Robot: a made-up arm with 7 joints. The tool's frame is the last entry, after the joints.
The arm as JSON. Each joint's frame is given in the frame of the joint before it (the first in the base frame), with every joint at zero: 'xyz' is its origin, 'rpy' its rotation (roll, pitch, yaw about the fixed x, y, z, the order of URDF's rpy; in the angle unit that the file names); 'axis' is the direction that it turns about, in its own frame. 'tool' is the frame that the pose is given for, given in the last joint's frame.
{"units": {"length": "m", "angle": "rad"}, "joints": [
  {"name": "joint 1", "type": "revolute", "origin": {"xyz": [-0.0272, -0.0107, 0.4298], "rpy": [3.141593, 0.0, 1.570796]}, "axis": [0.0, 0.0, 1.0]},
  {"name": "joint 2", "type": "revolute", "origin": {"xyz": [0.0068, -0.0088, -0.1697], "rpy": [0.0, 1.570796, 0.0]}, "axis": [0.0, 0.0, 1.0]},
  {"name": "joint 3", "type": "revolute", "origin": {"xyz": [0.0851, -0.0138, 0.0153], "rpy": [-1.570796, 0.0, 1.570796]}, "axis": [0.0, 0.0, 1.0]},
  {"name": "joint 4", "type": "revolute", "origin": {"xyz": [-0.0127, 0.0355, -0.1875], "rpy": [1.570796, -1.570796, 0.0]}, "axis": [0.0, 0.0, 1.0]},
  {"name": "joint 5", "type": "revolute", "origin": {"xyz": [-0.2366, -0.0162, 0.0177], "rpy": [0.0, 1.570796, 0.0]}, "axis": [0.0, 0.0, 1.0]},
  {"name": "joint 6", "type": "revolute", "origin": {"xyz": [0.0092, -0.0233, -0.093], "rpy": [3.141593, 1.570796, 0.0]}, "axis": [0.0, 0.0, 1.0]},
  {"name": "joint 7", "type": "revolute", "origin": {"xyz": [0.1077, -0.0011, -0.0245], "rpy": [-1.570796, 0.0, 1.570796]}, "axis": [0.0, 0.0, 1.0]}
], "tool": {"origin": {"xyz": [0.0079, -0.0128, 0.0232], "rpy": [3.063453, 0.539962, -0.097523]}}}
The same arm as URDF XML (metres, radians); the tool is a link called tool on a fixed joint. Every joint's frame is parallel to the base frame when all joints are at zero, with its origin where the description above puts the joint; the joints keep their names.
<robot name="arm">
  <link name="base_link"/>
  <link name="link1"/>
  <link name="link2"/>
  <link name="link3"/>
  <link name="link4"/>
  <link name="link5"/>
  <link name="link6"/>
  <link name="link7"/>
  <link name="tool"/>
  <joint name="joint 1" type="continuous">
    <parent link="base_link"/>
    <child link="link1"/>
    <origin xyz="-0.0272 -0.0107 0.4298" rpy="0 0 0"/>
    <axis xyz="0 0 -1"/>
  </joint>
  <joint name="joint 2" type="continuous">
    <parent link="link1"/>
    <child link="link2"/>
    <origin xyz="-0.0088 0.0068 0.1697" rpy="0 0 0"/>
    <axis xyz="0 1 0"/>
  </joint>
  <joint name="joint 3" type="continuous">
    <parent link="link2"/>
    <child link="link3"/>
    <origin xyz="-0.0138 0.0153 0.0851" rpy="0 0 0"/>
    <axis xyz="0 0 -1"/>
  </joint>
  <joint name="joint 4" type="continuous">
    <parent link="link3"/>
    <child link="link4"/>
    <origin xyz="-0.0127 -0.0355 0.1875" rpy="0 0 0"/>
    <axis xyz="0 1 0"/>
  </joint>
  <joint name="joint 5" type="continuous">
    <parent link="link4"/>
    <child link="link5"/>
    <origin xyz="0.0162 0.0177 0.2366" rpy="0 0 0"/>
    <axis xyz="0 0 -1"/>
  </joint>
  <joint name="joint 6" type="continuous">
    <parent link="link5"/>
    <child link="link6"/>
    <origin xyz="0.0233 -0.0092 0.093" rpy="0 0 0"/>
    <axis xyz="0 1 0"/>
  </joint>
  <joint name="joint 7" type="continuous">
    <parent link="link6"/>
    <child link="link7"/>
    <origin xyz="-0.0011 -0.0245 0.1077" rpy="0 0 0"/>
    <axis xyz="0 0 -1"/>
  </joint>
  <joint name="tool_fixed" type="fixed">
    <parent link="link7"/>
    <child link="tool"/>
    <origin xyz="0.0079 0.0128 -0.0232" rpy="-0.0781 -0.54 0.0975"/>
  </joint>
</robot>

